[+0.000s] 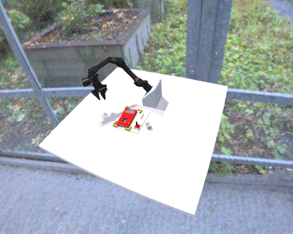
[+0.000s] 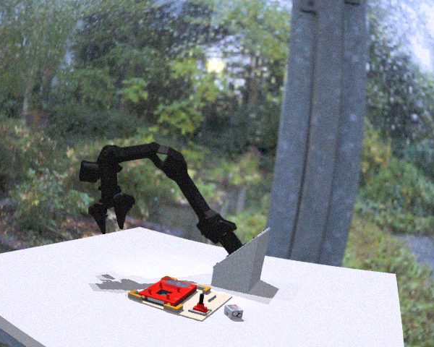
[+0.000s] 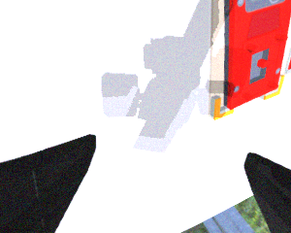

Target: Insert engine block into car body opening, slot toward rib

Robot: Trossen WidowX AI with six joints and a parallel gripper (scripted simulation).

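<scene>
Right now my gripper tip is 420 mm to the right of the small grey engine block, 140 mm above it and 20 mm short of it.
</scene>
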